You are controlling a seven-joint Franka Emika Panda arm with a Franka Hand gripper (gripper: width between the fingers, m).
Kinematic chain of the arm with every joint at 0, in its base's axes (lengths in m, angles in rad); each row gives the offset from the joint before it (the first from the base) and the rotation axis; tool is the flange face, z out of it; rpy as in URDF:
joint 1: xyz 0 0 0.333 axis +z
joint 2: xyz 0 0 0 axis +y
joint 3: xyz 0 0 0.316 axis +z
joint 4: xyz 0.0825 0 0 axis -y
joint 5: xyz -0.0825 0 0.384 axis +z
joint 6: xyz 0 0 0 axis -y
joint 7: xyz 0.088 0 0 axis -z
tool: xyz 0 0 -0.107 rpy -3.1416 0 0
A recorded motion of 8 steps. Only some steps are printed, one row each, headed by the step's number.
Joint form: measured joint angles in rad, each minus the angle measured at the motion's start. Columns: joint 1, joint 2, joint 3, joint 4, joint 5, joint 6, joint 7.
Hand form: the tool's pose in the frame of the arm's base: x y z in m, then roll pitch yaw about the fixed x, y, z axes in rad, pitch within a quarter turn. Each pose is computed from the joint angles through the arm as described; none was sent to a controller.
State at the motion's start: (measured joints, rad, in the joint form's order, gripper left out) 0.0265 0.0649 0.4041 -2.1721 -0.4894 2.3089 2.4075
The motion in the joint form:
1: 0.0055 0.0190 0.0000 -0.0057 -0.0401 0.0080 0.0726
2: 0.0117 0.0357 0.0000 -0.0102 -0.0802 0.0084 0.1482
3: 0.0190 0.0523 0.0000 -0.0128 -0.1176 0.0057 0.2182
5: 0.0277 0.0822 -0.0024 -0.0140 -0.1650 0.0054 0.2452
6: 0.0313 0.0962 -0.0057 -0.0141 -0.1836 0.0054 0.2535
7: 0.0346 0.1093 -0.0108 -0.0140 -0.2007 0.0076 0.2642
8: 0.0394 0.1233 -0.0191 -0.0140 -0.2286 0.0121 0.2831
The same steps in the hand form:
1: 0.5054 0.2232 0.3633 -2.8429 -0.2238 -1.7292
2: 0.5038 0.2254 0.3530 -2.8274 -0.2314 -1.7708
3: 0.5021 0.2281 0.3434 -2.8126 -0.2390 -1.8080
5: 0.5010 0.2306 0.3279 -2.8125 -0.2662 -1.7947
6: 0.5010 0.2305 0.3207 -2.8149 -0.2780 -1.7885
7: 0.5016 0.2297 0.3141 -2.8154 -0.2862 -1.7871
8: 0.5026 0.2282 0.3071 -2.8082 -0.2963 -1.7882

